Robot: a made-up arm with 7 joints. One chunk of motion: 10 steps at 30 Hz.
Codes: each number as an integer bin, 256 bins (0 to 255) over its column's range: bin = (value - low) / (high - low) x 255, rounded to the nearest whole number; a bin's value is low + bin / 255 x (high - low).
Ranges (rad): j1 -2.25..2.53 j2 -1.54..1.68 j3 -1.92..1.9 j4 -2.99..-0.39 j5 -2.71..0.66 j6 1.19..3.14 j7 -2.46..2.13
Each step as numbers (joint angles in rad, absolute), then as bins.
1 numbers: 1.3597 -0.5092 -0.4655 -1.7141 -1.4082 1.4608 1.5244
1 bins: 193 82 97 125 99 35 221
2 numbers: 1.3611 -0.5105 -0.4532 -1.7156 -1.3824 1.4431 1.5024
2 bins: 193 82 98 125 100 33 220
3 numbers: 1.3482 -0.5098 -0.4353 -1.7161 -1.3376 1.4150 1.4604
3 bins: 192 82 99 125 104 29 218
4 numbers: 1.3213 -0.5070 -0.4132 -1.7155 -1.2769 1.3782 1.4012
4 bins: 191 82 101 125 108 25 215
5 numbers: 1.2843 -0.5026 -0.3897 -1.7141 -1.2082 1.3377 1.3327
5 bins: 189 82 102 125 114 19 211
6 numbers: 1.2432 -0.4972 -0.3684 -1.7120 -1.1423 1.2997 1.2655
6 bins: 186 83 104 125 119 14 207
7 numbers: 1.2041 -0.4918 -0.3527 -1.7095 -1.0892 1.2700 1.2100
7 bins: 184 83 105 126 123 10 204
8 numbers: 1.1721 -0.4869 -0.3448 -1.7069 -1.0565 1.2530 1.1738
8 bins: 183 83 105 126 125 8 202
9 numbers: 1.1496 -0.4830 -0.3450 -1.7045 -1.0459 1.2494 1.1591
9 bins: 181 84 105 126 126 8 201
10 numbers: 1.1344 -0.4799 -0.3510 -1.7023 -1.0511 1.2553 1.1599
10 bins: 181 84 105 126 126 9 201
